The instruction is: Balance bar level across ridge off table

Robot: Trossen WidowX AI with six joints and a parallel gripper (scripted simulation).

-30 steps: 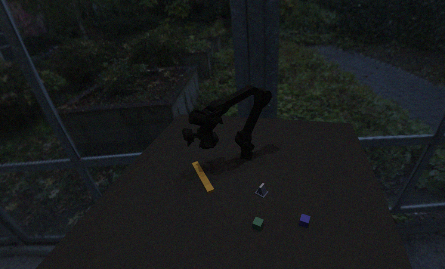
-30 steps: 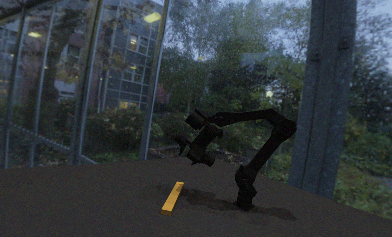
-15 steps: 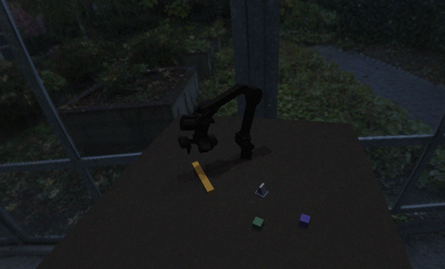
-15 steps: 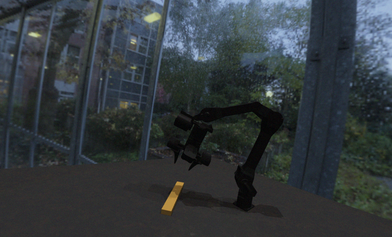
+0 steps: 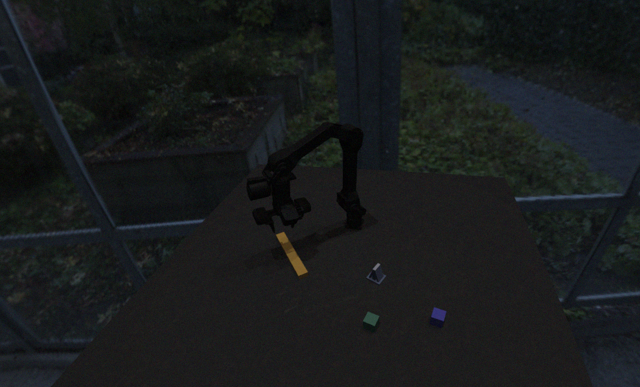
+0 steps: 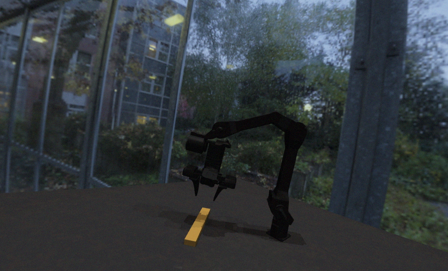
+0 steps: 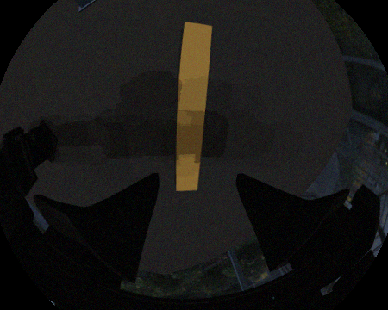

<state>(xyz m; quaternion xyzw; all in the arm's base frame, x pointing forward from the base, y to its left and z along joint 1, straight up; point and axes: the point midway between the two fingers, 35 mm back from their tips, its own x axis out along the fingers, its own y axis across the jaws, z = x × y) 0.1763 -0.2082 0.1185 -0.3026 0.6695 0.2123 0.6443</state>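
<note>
My gripper tip is now 30 mm short of the yellow bar, 30 mm to the right of it and 80 mm above it. Also, from my gripper tip: purple cube 200 mm ahead, 510 mm to the left, 70 mm below; then green cube 250 mm ahead, 340 mm to the left, 70 mm below.
</note>
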